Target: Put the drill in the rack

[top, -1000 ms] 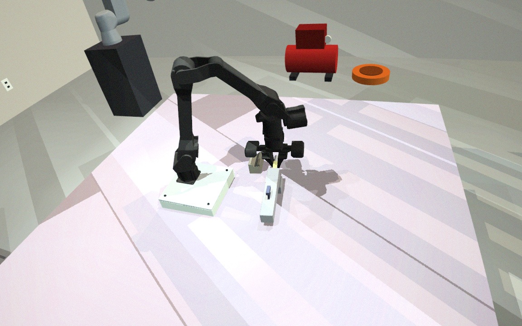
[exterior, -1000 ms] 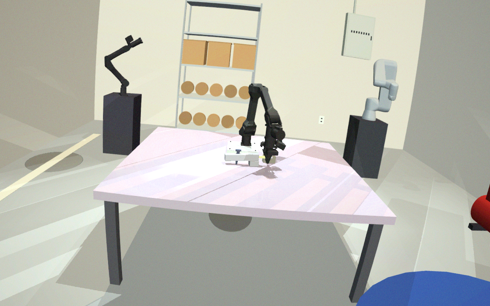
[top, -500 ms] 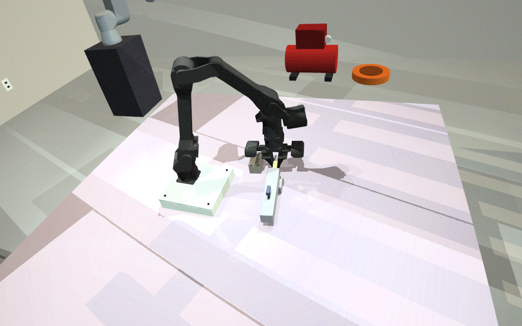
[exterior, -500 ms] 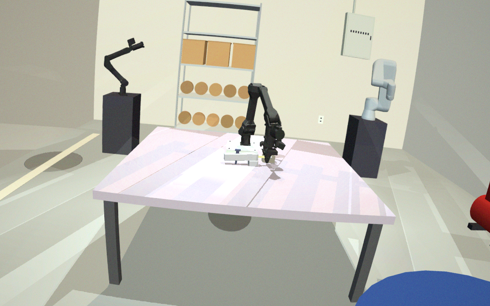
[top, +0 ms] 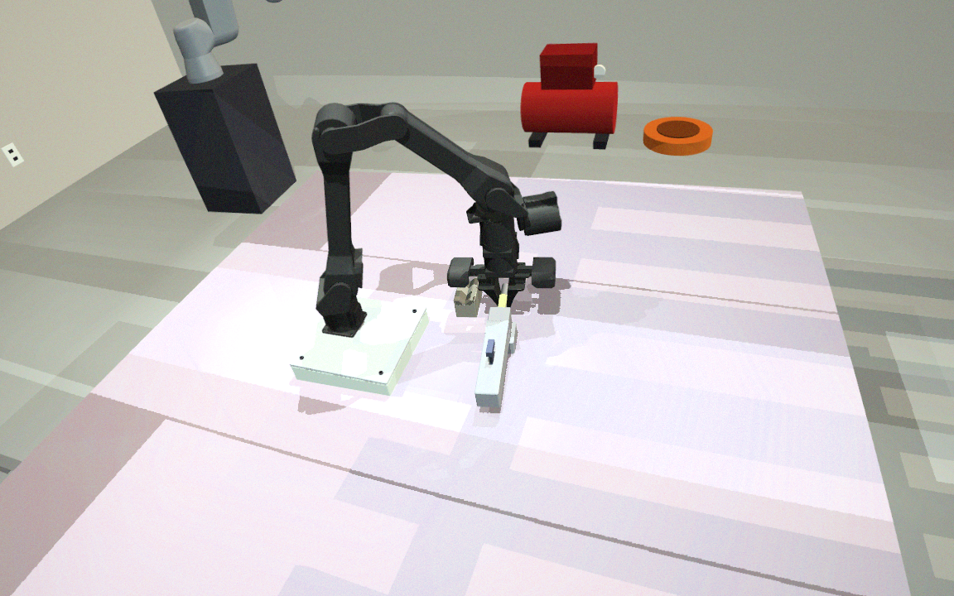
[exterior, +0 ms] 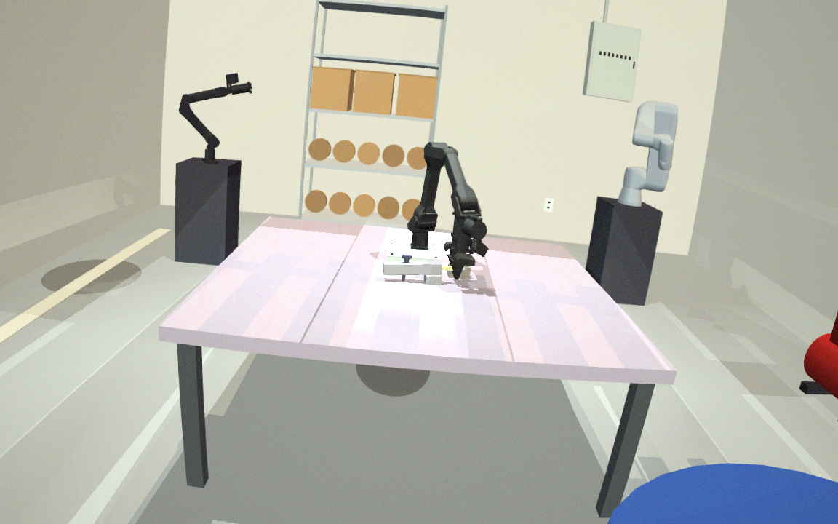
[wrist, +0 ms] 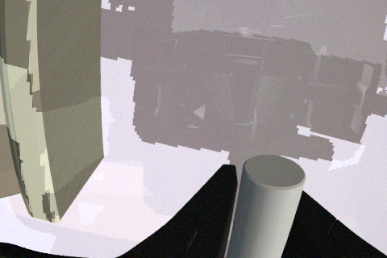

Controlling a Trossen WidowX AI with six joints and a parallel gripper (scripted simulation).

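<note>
Right now my gripper tip is 10 mm short of the drill, 40 mm to the left of it and 30 mm below it. The rest, counted from my gripper tip: dark blue key (20 mm ahead, 170 mm to the right, 40 mm above); rack (80 mm behind, 20 mm to the left); pale housing block (20 mm ahead, 140 mm to the right, 20 mm above).
</note>
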